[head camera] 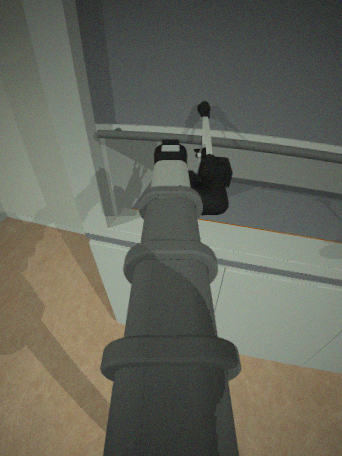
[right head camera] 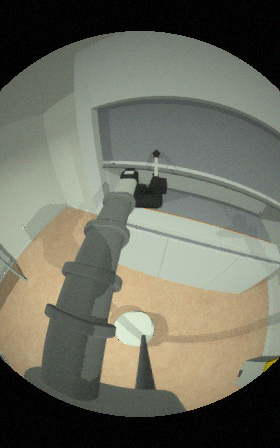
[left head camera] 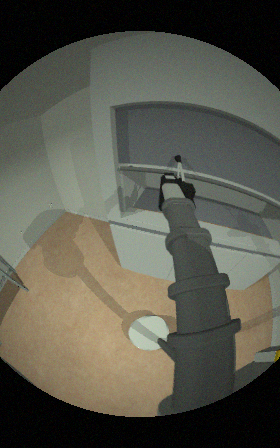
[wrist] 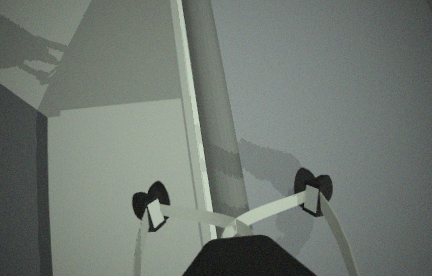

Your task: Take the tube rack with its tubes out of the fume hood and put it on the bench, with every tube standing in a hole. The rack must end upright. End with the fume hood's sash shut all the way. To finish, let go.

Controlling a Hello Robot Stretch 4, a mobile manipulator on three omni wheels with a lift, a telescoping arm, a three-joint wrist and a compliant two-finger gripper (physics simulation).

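Pixels of known places: gripper, fingertip midpoint: (head camera: 200,128) (right head camera: 155,162) (left head camera: 174,167); robot's base at its link origin: (right head camera: 134,327) (left head camera: 148,331).
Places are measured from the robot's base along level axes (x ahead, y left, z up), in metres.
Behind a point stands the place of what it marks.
The fume hood's sash (head camera: 225,60) @(x 0.746, y -0.140, z 1.523 m) (left head camera: 150,135) @(x 0.799, y 0.049, z 1.516 m) (right head camera: 145,130) @(x 0.774, y -0.038, z 1.525 m) (wrist: 340,90) @(x 0.784, y -0.005, z 1.480 m) is a grey panel with a long bar (head camera: 280,147) @(x 0.645, y -0.285, z 1.335 m) (wrist: 215,100) @(x 0.718, y -0.011, z 1.326 m) along its lower edge. A gap below the bar shows part of the hood's inside, so the sash is partly open. My gripper (head camera: 202,131) @(x 0.774, y -0.091, z 1.343 m) (wrist: 231,190) @(x 0.774, y -0.091, z 1.343 m) is open and empty, at the left part of the bar. In the wrist view the bar runs between the two separated fingertips; whether they touch it I cannot tell. The tube rack and its tubes do not show in these views.
The hood's left post (head camera: 82,110) @(x 0.788, y 0.257, z 1.402 m) stands beside the gripper. The white sill (head camera: 280,245) @(x 0.676, y -0.413, z 0.952 m) and cabinet fronts (head camera: 270,305) @(x 0.592, y -0.433, z 0.665 m) (right head camera: 195,265) @(x 0.570, y -0.511, z 0.582 m) lie below. A pale round disc (left head camera: 142,340) @(x -0.088, y 0.059, z 0.186 m) (right head camera: 132,320) @(x 0.085, y 0.020, z 0.187 m) is on the floor. A grey box (right head camera: 251,372) with yellow stands at lower right.
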